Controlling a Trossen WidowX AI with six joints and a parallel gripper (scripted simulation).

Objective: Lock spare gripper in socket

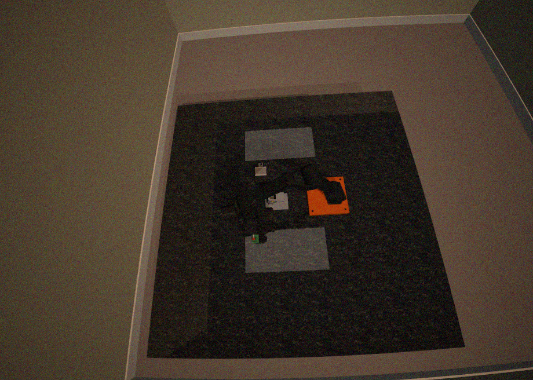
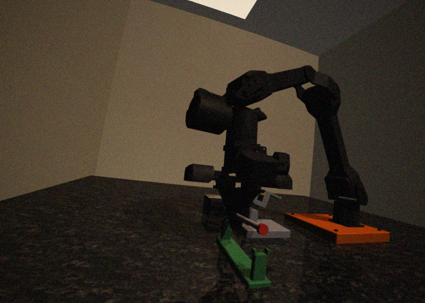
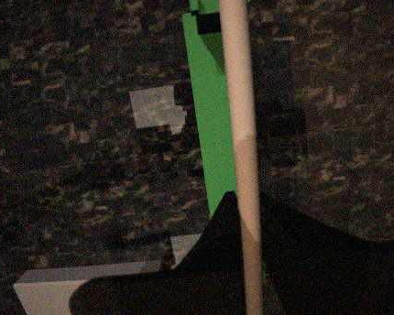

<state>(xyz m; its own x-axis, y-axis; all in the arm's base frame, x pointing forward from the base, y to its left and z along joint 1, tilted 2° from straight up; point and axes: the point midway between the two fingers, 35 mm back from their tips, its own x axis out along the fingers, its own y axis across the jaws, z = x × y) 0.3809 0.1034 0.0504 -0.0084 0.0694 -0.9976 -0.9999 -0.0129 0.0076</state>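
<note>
The green rack lies 20 mm to the left of my gripper tip and 20 mm below it. The rest, counted from my gripper tip: grey socket (100 mm behind, 100 mm to the right, 10 mm above); spare gripper (30 mm behind, 250 mm to the right, 20 mm below).
</note>
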